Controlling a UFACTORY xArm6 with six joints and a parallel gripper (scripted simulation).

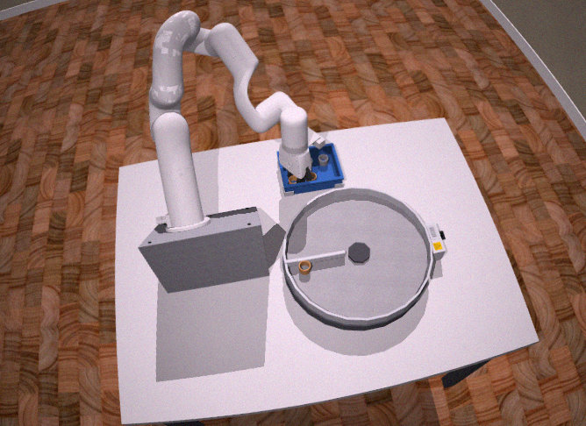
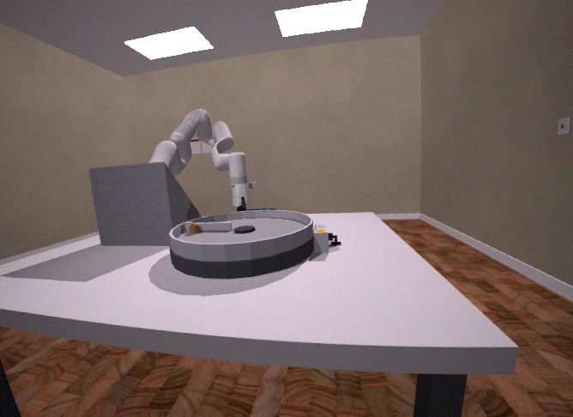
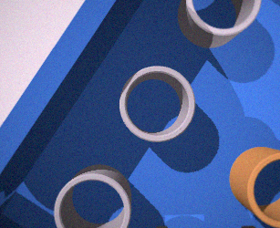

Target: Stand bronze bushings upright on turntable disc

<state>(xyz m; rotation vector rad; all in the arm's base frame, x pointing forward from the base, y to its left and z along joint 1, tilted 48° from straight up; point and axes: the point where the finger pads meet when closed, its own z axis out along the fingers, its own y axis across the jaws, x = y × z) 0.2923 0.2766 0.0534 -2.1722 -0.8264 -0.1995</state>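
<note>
The blue crate lies 50 mm ahead of my hand, 30 mm to the left of it and 10 mm below it. The rest, counted from my hand: turntable disc: 300 mm to the right, 150 mm ahead, 20 mm above.
</note>
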